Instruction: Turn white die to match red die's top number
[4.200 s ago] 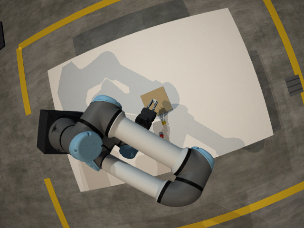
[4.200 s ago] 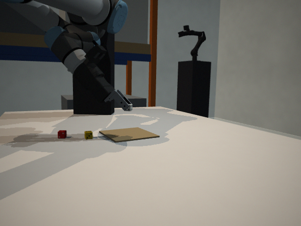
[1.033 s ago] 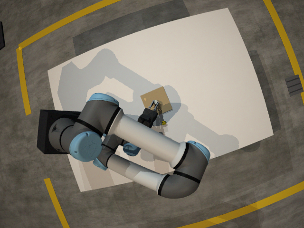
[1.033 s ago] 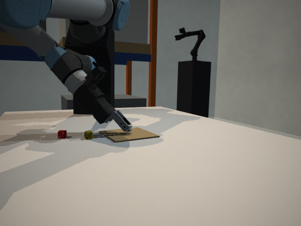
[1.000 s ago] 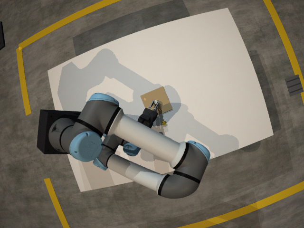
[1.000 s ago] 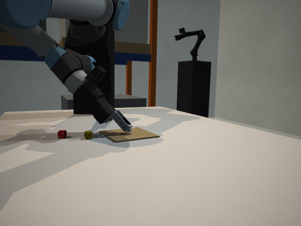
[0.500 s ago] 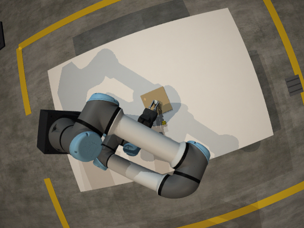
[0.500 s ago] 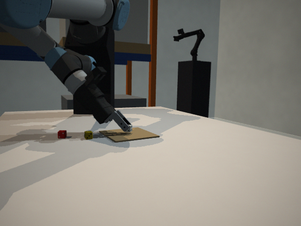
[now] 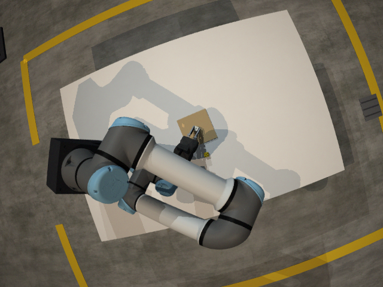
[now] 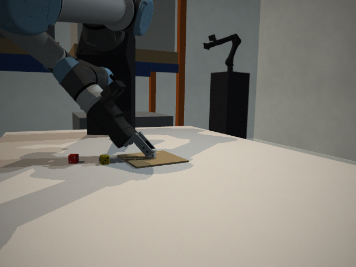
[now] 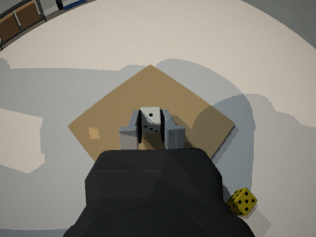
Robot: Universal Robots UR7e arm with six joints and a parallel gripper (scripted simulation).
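The white die is 1 cm to the left of my hand, 1 cm below it and 1 cm ahead of it. Round my hand: yellow die 11 cm to the right, 2 cm below, 1 cm ahead; red die 18 cm to the right, 3 cm behind, 2 cm below; tan mat 3 cm below, 1 cm to the left, 1 cm ahead.
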